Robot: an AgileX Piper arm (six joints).
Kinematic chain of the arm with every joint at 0, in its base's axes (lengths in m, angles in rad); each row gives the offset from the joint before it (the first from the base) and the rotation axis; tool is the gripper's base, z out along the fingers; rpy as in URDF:
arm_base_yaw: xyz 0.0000 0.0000 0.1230 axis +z
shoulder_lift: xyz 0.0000 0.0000 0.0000 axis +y
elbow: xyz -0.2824 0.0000 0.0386 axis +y
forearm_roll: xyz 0.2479 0.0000 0.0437 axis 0.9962 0 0.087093
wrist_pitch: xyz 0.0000 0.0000 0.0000 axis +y
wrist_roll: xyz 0.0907 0.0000 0.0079 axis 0.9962 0 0.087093
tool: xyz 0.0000 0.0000 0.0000 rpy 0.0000 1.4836 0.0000
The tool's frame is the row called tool.
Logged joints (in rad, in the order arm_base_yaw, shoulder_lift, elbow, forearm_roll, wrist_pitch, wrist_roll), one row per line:
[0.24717, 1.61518, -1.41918, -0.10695, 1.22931, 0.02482]
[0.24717, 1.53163, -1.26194, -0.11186, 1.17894, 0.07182]
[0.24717, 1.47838, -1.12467, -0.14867, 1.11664, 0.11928]
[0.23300, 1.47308, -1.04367, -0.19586, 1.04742, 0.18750]
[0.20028, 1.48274, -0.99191, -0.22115, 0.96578, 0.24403]
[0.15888, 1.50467, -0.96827, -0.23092, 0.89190, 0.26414]
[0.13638, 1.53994, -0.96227, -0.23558, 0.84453, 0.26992]
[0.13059, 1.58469, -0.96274, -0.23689, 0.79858, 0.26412]
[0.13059, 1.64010, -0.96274, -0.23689, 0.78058, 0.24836]
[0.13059, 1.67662, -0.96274, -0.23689, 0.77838, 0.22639]
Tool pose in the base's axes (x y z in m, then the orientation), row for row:
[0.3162, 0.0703, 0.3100, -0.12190, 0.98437, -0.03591, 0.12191]
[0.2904, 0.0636, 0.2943, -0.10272, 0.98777, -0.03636, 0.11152]
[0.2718, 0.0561, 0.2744, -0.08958, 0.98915, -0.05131, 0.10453]
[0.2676, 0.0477, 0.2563, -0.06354, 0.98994, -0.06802, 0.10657]
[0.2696, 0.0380, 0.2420, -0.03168, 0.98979, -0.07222, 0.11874]
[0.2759, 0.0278, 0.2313, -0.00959, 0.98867, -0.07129, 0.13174]
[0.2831, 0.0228, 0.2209, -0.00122, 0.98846, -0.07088, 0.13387]
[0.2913, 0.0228, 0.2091, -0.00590, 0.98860, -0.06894, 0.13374]
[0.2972, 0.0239, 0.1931, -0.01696, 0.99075, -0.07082, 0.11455]
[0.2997, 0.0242, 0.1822, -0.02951, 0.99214, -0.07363, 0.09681]
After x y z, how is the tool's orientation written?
As a quaternion, x y z w.
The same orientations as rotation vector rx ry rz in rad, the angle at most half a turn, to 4 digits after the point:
[-0.3558, 2.8733, -0.1048]
[-0.3016, 2.9005, -0.1068]
[-0.2641, 2.9163, -0.1513]
[-0.1871, 2.9152, -0.2003]
[-0.0926, 2.8944, -0.2112]
[-0.0278, 2.8698, -0.2069]
[-0.0035, 2.8657, -0.2055]
[-0.0171, 2.8663, -0.1999]
[-0.0497, 2.9042, -0.2076]
[-0.0874, 2.9383, -0.2181]

